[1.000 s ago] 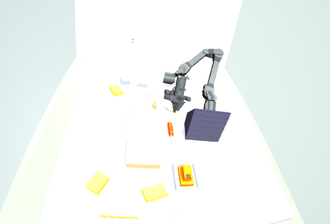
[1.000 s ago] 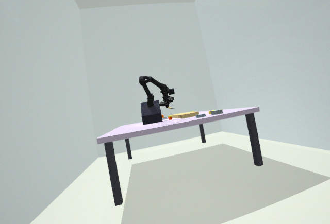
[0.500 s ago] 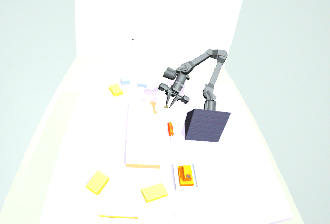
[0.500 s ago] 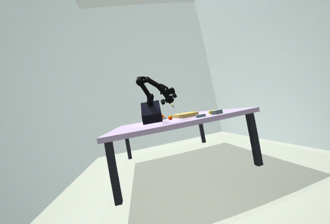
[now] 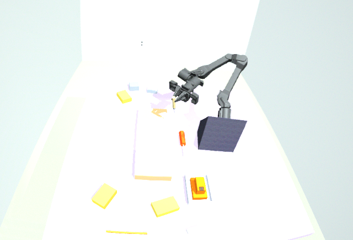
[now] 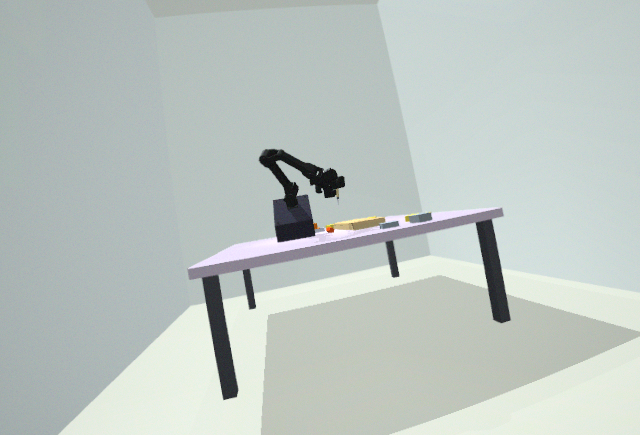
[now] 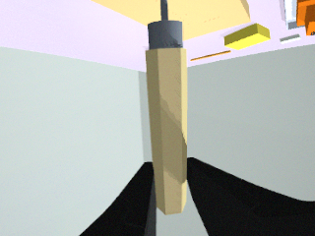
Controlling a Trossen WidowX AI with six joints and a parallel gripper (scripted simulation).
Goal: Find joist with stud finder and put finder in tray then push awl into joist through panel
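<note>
The awl is 5 cm below my gripper tip, 1 cm to the right of it and 1 cm behind it. Also, from my gripper tip: pale tray (38 cm to the left, 24 cm below, 14 cm behind); then orange-handled tool (24 cm below, 10 cm to the left, 9 cm behind); then orange stud finder (39 cm to the left, 20 cm below, 14 cm behind).
</note>
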